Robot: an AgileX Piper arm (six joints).
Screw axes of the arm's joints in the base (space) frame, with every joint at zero. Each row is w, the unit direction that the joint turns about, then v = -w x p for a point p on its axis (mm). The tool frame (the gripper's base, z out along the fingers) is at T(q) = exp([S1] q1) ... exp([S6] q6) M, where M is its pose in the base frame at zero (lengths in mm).
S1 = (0, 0, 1, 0, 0, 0)
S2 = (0, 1, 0, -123, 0, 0)
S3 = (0, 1, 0, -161.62, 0, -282.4)
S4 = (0.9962, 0, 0.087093, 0, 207.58, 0)
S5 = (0, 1, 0, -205.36, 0, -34.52)
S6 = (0.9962, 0, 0.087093, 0, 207.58, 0)
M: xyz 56.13 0 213.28 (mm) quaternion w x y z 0.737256 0 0.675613 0
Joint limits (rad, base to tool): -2.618..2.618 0..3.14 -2.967..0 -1.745..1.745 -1.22..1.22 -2.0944..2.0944
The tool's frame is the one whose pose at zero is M.
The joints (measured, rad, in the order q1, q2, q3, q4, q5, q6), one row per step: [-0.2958, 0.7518, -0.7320, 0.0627, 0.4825, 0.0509]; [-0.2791, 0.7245, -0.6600, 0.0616, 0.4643, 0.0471]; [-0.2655, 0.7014, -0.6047, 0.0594, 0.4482, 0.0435]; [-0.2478, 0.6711, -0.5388, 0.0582, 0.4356, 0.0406]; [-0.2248, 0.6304, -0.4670, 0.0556, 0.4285, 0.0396]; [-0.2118, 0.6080, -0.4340, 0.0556, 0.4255, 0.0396]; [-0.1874, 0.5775, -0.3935, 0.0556, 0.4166, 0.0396]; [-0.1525, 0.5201, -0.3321, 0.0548, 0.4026, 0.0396]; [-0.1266, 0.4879, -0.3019, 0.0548, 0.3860, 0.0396]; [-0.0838, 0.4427, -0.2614, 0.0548, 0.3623, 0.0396]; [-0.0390, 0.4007, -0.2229, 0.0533, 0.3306, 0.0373]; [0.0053, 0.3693, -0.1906, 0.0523, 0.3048, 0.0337]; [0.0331, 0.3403, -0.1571, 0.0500, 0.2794, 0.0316]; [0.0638, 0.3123, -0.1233, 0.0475, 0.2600, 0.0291]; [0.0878, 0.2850, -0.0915, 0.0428, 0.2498, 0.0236]
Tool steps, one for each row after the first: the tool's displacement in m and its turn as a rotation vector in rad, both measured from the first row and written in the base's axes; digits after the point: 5 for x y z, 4 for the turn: [-0.00463, 0.00383, -0.01834, 0.0032, 0.0266, 0.0171]; [-0.00881, 0.00686, -0.03209, 0.0022, 0.0436, 0.0312]; [-0.01477, 0.01084, -0.04878, 0.0043, 0.0667, 0.0496]; [-0.02293, 0.01576, -0.06673, 0.0063, 0.0908, 0.0728]; [-0.02720, 0.01834, -0.07465, 0.0077, 0.0983, 0.0857]; [-0.03241, 0.02230, -0.08374, 0.0067, 0.0995, 0.1096]; [-0.04161, 0.02769, -0.09663, 0.0019, 0.0900, 0.1436]; [-0.04593, 0.03092, -0.10200, -0.0032, 0.0719, 0.1685]; [-0.05165, 0.03562, -0.10914, -0.0101, 0.0440, 0.2098]; [-0.05644, 0.03986, -0.11552, -0.0206, 0.0096, 0.2536]; [-0.06000, 0.04368, -0.12144, -0.0288, -0.0149, 0.2978]; [-0.06326, 0.04579, -0.12811, -0.0357, -0.0356, 0.3250]; [-0.06654, 0.04800, -0.13556, -0.0417, -0.0492, 0.3558]; [-0.06980, 0.04949, -0.14327, -0.0515, -0.0545, 0.3818]
